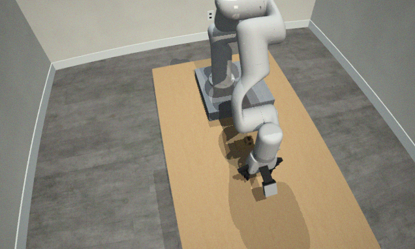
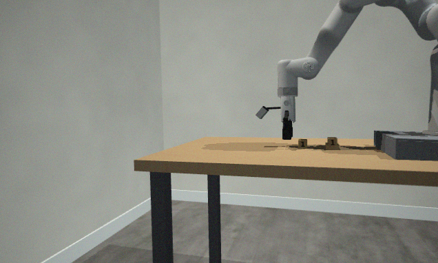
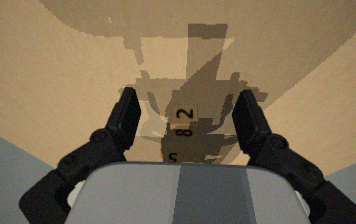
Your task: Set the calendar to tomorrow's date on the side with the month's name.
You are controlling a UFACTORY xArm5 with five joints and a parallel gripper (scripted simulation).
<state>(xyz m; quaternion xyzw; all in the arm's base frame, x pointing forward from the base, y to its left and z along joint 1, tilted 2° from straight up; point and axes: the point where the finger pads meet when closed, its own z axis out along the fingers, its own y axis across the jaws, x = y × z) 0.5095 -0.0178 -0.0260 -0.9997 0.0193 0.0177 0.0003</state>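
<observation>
Now: the wooden cube 6 cm behind my hand and 3 cm below it. The rest, counted from my hand: wooden tray 16 cm behind, 4 cm below, 1 cm to the left.
</observation>
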